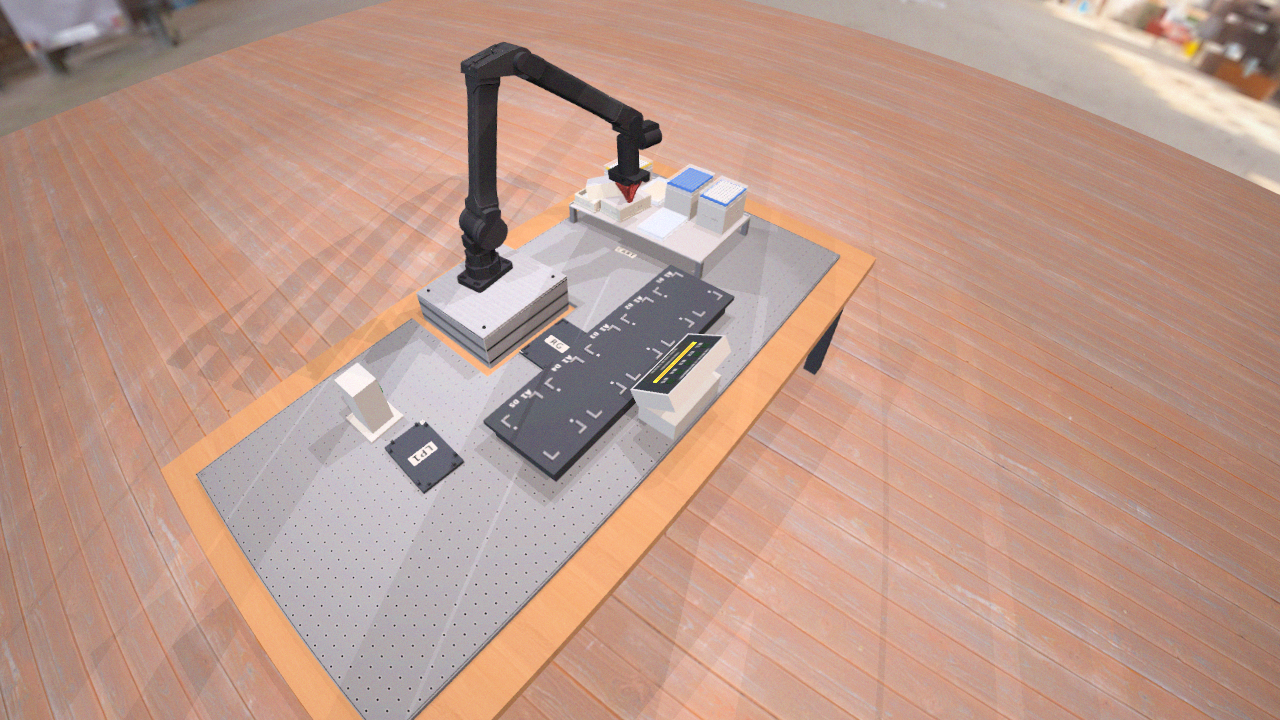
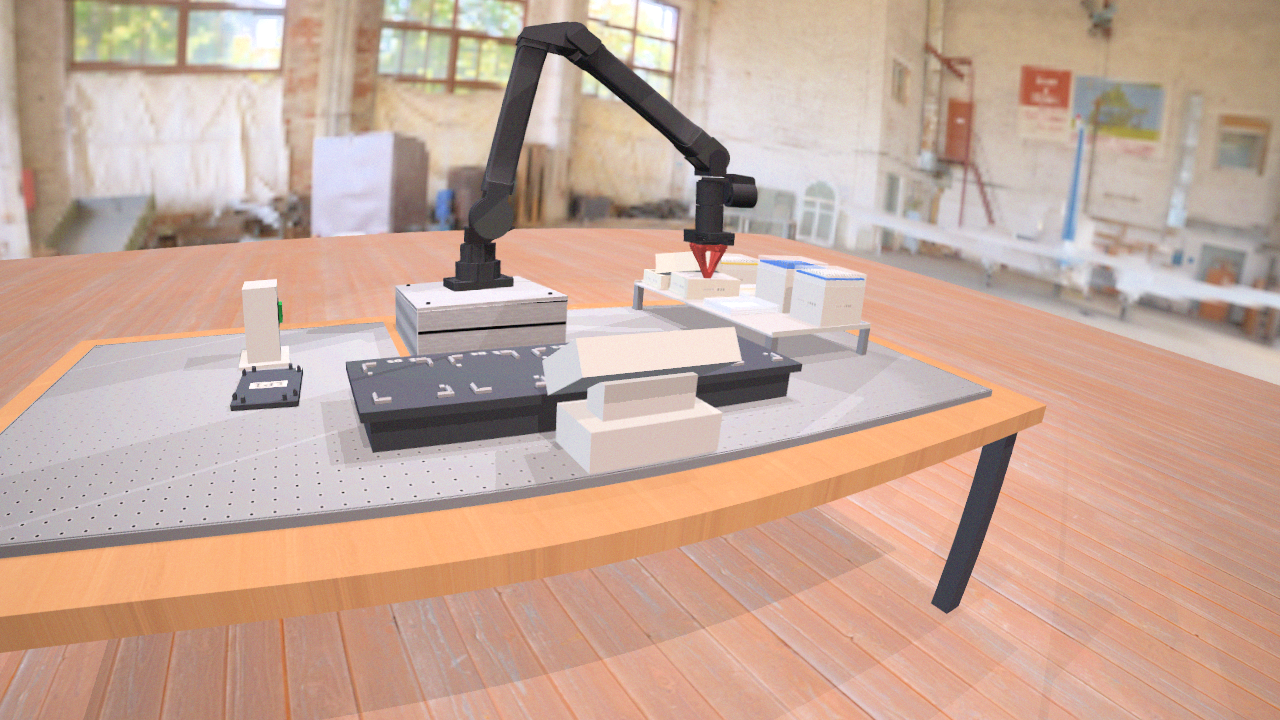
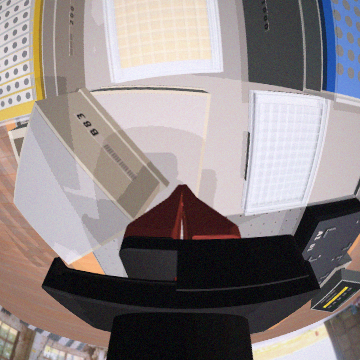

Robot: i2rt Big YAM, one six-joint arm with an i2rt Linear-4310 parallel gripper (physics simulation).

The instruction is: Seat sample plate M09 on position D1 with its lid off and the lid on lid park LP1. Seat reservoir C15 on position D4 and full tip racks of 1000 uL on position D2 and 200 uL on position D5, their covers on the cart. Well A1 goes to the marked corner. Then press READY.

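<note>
My gripper is shut and empty, pointing down at the cart's left part, over a low pale box. Beside the fingers a pale labware box sits tilted; contact with the fingers cannot be told. A white-grid plate and an amber-grid plate lie on the cart. Blue-topped tip racks and a yellow-edged rack stand there. The deck holds no labware. M09 and C15 cannot be identified.
Lid park LP1 bears no lid. A pale post with a green button stands behind it. A display unit stands at the deck's front. The robot stands on a grey block.
</note>
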